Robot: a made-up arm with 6 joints.
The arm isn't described. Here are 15 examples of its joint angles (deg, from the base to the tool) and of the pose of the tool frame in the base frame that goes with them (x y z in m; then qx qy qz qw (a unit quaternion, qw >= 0)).
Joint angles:
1: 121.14 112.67 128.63 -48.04 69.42 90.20
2: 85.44 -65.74 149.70 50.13 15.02 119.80
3: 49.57 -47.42 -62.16 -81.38 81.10 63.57
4: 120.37 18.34 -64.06 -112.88 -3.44 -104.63
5: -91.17 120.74 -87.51 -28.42 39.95 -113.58
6: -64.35 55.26 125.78 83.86 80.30 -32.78
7: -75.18 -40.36 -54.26 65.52 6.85 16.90
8: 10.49 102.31 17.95 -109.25 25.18 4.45
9: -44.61 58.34 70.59 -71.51 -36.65 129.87
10: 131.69 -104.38 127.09 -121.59 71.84 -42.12
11: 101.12 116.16 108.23 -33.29 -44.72 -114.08
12: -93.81 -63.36 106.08 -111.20 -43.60 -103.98
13: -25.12 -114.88 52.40 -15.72 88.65 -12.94
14: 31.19 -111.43 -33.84 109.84 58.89 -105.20
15: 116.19 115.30 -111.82 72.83 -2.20 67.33
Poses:
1: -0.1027 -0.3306 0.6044 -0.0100 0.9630 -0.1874 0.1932
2: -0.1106 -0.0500 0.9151 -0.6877 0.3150 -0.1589 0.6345
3: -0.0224 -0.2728 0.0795 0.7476 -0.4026 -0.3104 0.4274
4: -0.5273 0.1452 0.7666 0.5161 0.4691 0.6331 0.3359
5: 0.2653 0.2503 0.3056 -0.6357 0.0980 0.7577 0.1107
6: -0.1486 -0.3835 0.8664 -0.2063 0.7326 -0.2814 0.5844
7: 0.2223 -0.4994 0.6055 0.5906 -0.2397 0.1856 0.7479
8: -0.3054 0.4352 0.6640 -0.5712 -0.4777 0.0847 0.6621
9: -0.2261 0.2517 0.7070 -0.0801 0.1599 -0.0082 0.9838
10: 0.1149 0.0051 0.2587 0.8020 0.2212 0.0580 0.5518
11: 0.0834 -0.2538 0.6828 0.3224 -0.4445 -0.8287 0.1082
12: -0.4331 -0.1242 0.7145 0.5123 0.1584 0.6623 0.5233
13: -0.3128 -0.0675 0.8614 -0.4765 0.4178 -0.7551 0.1681
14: -0.7011 -0.2621 0.5472 -0.4112 -0.7474 -0.3879 0.3490
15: -0.4279 0.1204 0.6400 0.1382 -0.4867 -0.4570 0.7315
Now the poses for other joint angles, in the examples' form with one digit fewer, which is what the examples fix.
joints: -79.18 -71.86 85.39 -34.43 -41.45 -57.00
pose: -0.285 0.022 0.711 0.227 0.818 0.402 0.342
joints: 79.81 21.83 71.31 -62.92 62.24 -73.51
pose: 0.234 0.122 0.693 -0.531 -0.167 0.437 0.706
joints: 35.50 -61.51 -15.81 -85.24 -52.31 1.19
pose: 0.070 -0.451 0.162 -0.383 0.404 -0.600 0.575
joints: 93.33 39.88 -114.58 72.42 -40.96 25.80
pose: -0.460 -0.129 0.361 -0.117 -0.762 0.524 0.363
